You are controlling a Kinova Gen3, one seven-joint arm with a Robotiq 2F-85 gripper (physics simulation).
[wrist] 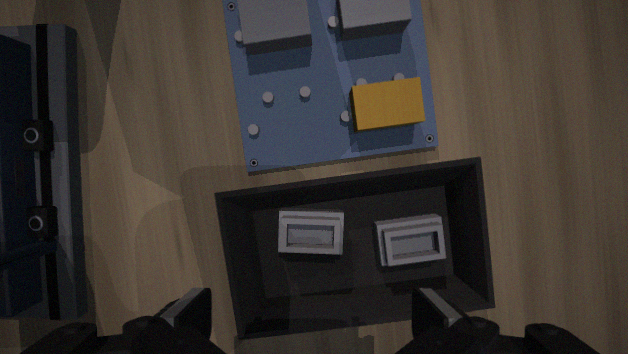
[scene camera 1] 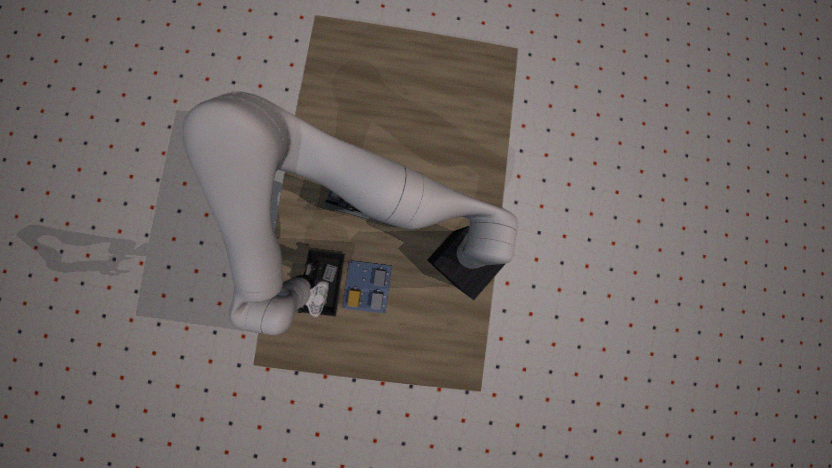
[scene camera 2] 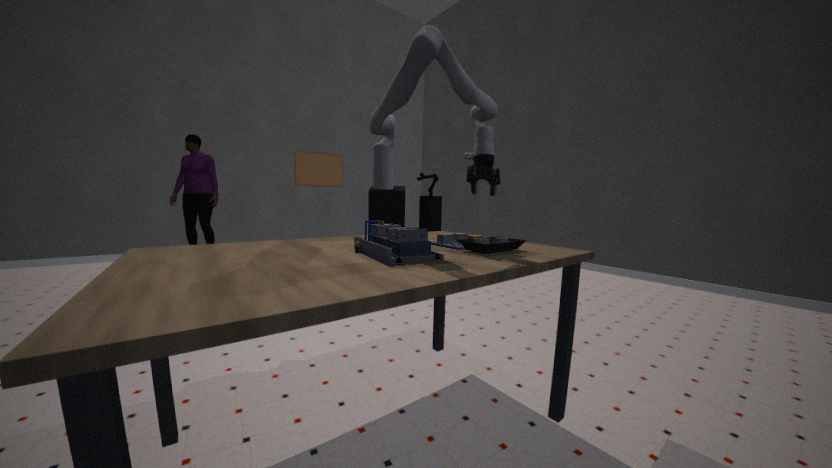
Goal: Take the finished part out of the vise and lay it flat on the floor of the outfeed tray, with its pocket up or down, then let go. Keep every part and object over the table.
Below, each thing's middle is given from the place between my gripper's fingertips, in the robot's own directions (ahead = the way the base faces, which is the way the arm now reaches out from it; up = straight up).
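Labels:
The blue plate (scene camera 1: 355, 276) is 14 cm behind my hand, 4 cm to the left of it and 21 cm below it. As for the yellow block (wrist: 395, 103), my hand is 10 cm past it and 8 cm to the right of it, and stands 19 cm above it.

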